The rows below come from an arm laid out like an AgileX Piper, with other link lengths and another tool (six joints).
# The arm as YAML. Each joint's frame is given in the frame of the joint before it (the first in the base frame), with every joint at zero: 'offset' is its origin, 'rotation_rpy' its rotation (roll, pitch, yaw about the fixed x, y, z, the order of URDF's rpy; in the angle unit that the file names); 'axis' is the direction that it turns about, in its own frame. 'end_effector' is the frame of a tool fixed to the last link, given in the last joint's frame.
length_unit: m
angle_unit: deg
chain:
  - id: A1
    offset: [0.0, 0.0, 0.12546]
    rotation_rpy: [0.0, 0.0, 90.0]
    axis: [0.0, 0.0, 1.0]
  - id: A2
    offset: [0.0, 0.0, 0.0]
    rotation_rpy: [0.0, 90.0, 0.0]
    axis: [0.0, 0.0, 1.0]
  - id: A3
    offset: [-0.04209, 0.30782, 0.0]
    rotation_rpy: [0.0, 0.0, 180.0]
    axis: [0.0, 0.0, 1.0]
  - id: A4
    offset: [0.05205, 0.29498, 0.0]
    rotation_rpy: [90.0, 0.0, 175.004]
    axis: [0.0, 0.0, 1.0]
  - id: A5
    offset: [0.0, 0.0, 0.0]
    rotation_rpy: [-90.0, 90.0, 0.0]
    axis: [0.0, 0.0, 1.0]
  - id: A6
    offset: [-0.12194, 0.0, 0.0]
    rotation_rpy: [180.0, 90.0, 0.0]
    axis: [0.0, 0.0, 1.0]
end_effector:
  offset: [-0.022, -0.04, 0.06]
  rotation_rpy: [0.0, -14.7, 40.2]
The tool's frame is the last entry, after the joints.
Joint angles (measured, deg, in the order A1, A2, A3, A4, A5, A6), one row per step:
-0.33 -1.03 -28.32 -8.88 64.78 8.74
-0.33 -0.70 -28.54 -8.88 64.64 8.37
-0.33 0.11 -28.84 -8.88 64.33 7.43
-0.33 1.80 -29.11 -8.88 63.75 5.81
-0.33 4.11 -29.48 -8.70 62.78 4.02
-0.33 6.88 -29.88 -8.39 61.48 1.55
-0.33 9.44 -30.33 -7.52 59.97 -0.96
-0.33 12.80 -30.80 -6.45 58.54 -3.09
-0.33 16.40 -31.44 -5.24 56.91 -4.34
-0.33 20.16 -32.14 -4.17 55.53 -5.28
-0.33 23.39 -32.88 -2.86 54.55 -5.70
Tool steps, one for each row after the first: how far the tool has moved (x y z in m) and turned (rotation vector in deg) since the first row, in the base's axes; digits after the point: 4 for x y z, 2 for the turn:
0.0006 0.0003 0.0013 -0.33 0.03 0.20
0.0026 0.0011 0.0026 -1.16 0.36 0.71
0.0075 0.0024 0.0026 -2.57 1.44 1.61
0.0146 0.0043 0.0031 -4.00 2.67 2.77
0.0235 0.0072 0.0032 -5.88 4.08 4.42
0.0320 0.0114 0.0043 -7.30 4.96 6.38
0.0430 0.0157 0.0032 -8.12 6.59 8.25
0.0551 0.0196 0.0031 -8.03 7.93 9.69
0.0677 0.0229 0.0017 -7.71 9.58 10.85
0.0784 0.0262 0.0006 -6.70 10.97 11.70

